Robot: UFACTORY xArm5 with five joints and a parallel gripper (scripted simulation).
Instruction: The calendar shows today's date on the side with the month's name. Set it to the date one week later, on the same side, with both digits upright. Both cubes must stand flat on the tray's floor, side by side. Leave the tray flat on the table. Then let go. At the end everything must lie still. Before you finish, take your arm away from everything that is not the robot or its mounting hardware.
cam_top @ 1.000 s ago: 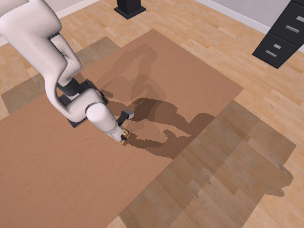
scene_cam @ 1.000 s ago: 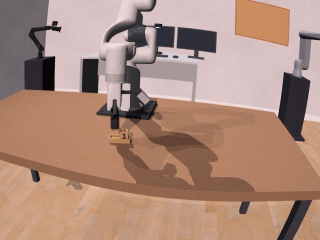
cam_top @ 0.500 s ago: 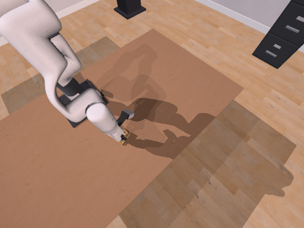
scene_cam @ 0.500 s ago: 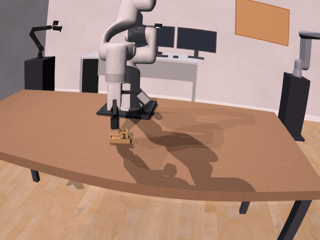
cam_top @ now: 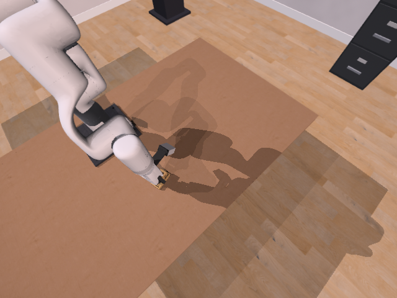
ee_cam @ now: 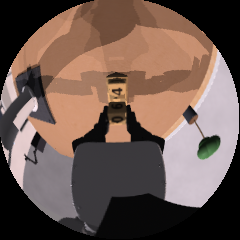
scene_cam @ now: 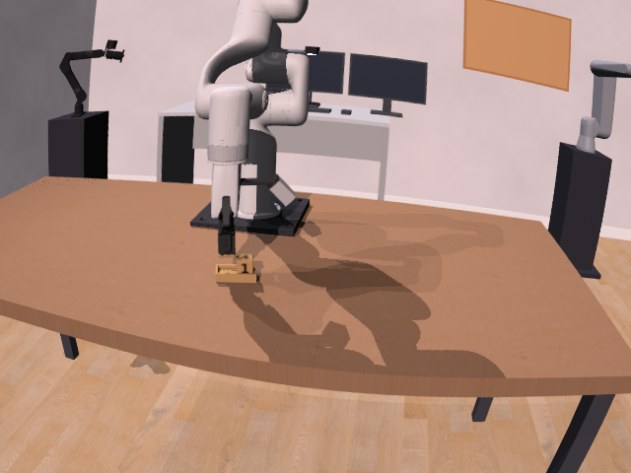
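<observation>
Right now my hand is 70 mm above the wooden calendar tray, 20 mm to the right of it and 10 mm past it.
</observation>
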